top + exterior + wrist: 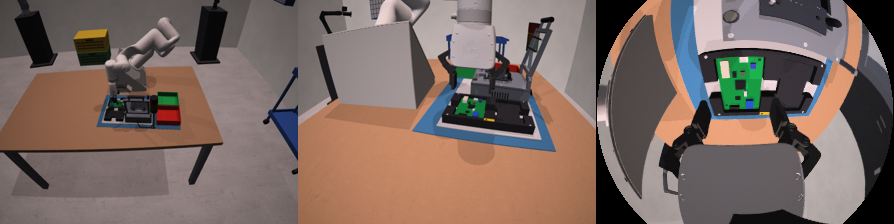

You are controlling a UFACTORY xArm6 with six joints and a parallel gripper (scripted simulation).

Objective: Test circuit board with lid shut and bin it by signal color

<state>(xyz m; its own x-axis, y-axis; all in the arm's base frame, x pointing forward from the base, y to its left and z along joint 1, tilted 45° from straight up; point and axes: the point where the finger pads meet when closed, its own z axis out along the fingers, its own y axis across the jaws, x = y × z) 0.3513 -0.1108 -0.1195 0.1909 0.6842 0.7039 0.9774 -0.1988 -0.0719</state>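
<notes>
My hand is 60 mm above the green circuit board. Also, from my hand: latch hook (220 mm to the left, 40 mm ahead, 10 mm above); then tester lid (210 mm ahead, 130 mm to the left, 100 mm above); then plate (160 mm to the left, 100 mm ahead, 10 mm below).
</notes>
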